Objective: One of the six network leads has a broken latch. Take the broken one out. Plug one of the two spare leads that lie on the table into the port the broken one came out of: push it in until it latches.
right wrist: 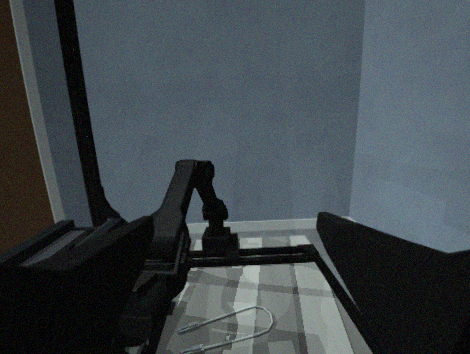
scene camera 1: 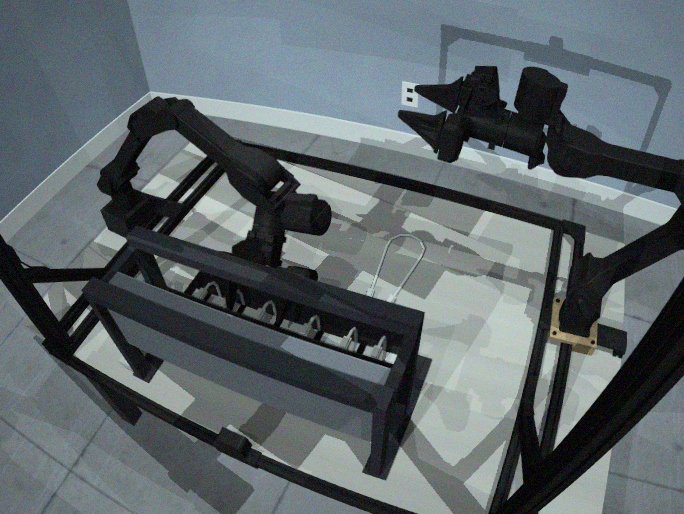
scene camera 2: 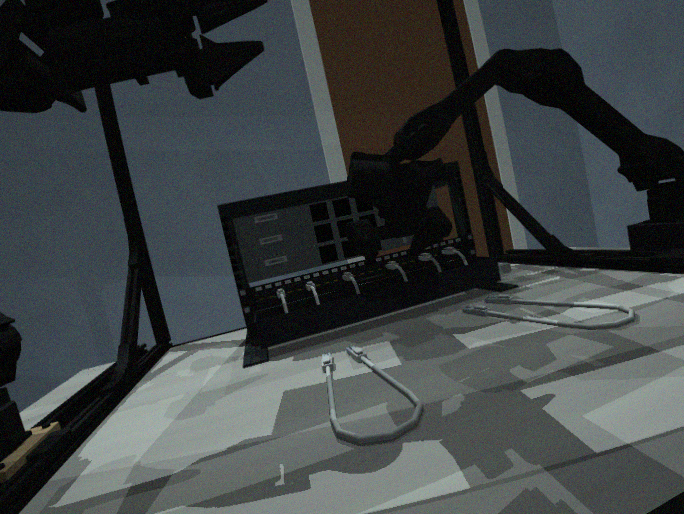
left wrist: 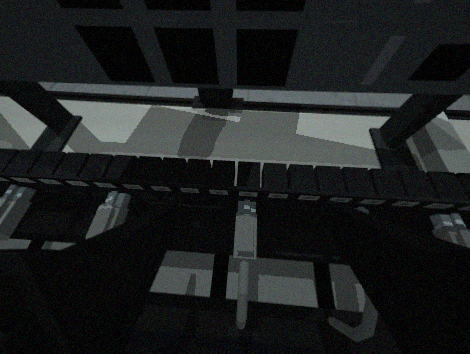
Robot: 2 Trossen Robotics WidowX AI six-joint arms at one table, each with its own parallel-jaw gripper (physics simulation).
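Frame: origin at the left arm's base, x right, y ahead, z up, level; centimetres.
Seen in the pictures: left gripper, between the fingertips: [scene camera 1: 253,318] [scene camera 2: 389,260] [left wrist: 250,207]; right gripper, between the fingertips: [right wrist: 236,222] [scene camera 1: 406,100] [scene camera 2: 264,23]; left arm's base, origin of its link: [right wrist: 216,232] [scene camera 1: 125,202] [scene camera 2: 672,219]; right arm's base, origin of its link: [scene camera 1: 575,321].
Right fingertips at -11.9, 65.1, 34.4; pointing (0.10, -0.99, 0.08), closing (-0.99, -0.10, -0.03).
Note:
Offsets run from my right fingertips to a thing's top centre, as dx, dy, dz. "*": to the spot under its first point.
The dark patch rack @(+29.7, -10.3, -14.8) [scene camera 1: 238,270] [scene camera 2: 230,245] stands upright on the table with six grey leads hanging from its port row, among them one lead @(+22.1, -15.6, -32.1) [scene camera 2: 396,269]. My left gripper [left wrist: 250,207] [scene camera 2: 401,235] is open and empty, facing the port row close up. In the left wrist view one plug @(* +25.4, -15.2, -31.6) [left wrist: 245,228] sits centred under the ports with its cable going down, and another plug [left wrist: 107,214] is at the left. A U-shaped spare lead [scene camera 1: 401,265] [scene camera 2: 371,403] [right wrist: 262,316] lies on the table before the rack. My right gripper [scene camera 1: 408,102] [scene camera 2: 260,26] [right wrist: 236,222] is open and empty, high up.
A second spare lead @(* +1.9, -26.3, -40.5) [scene camera 2: 534,318] lies on the table at the right of scene camera 2. A black frame [scene camera 1: 442,191] borders the table. A tall post [scene camera 2: 121,178] stands left of the rack. A small white peg [scene camera 2: 281,474] lies near the front.

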